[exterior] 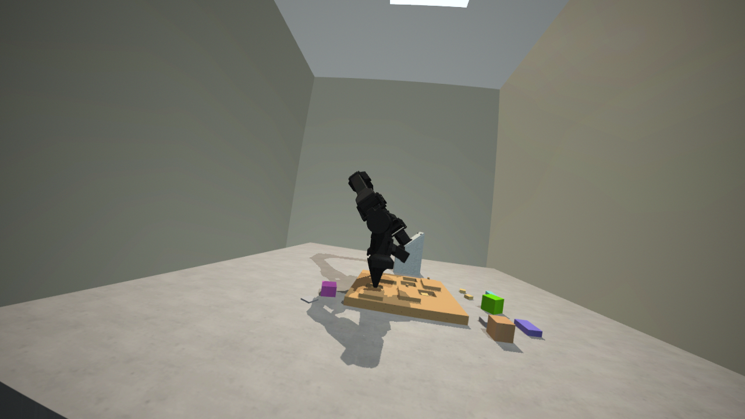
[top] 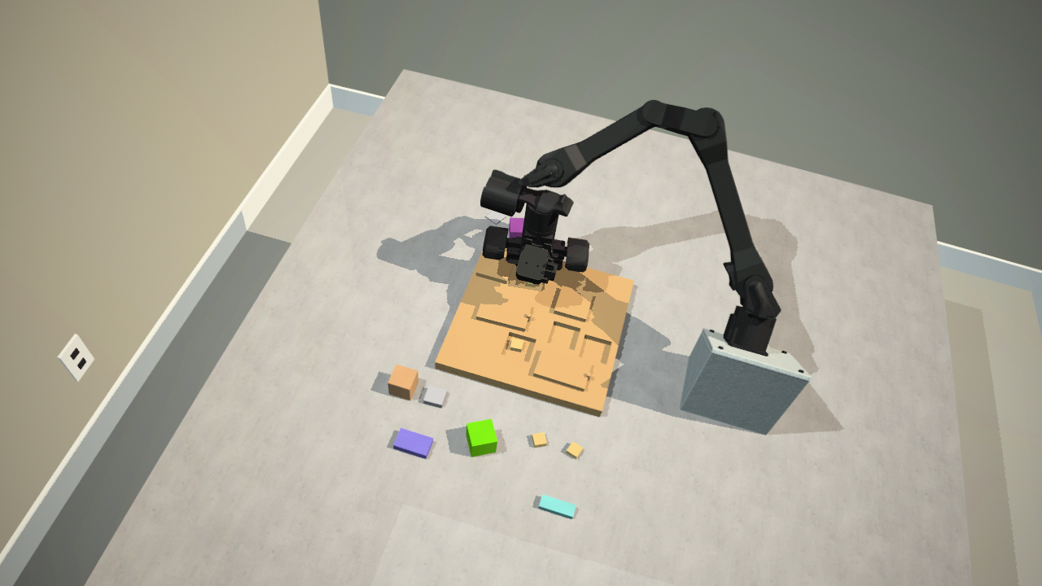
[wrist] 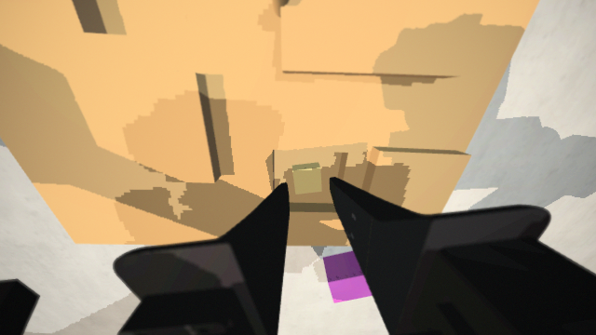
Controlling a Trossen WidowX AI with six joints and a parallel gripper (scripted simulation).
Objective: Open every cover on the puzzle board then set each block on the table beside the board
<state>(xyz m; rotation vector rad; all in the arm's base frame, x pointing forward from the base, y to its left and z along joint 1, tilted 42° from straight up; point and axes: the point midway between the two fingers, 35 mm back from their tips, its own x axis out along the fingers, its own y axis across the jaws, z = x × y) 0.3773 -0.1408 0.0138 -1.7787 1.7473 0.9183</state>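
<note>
Now: gripper tip 120 mm to the left of the magenta block, 50 mm short of it and 10 mm above it. From my gripper tip the other things lie so: orange block (280 mm to the left, 150 mm ahead, 10 mm below); then grey block (280 mm to the left, 100 mm ahead, 20 mm below); then thin grey plate (150 mm to the right, 110 mm ahead, 20 mm below).
</note>
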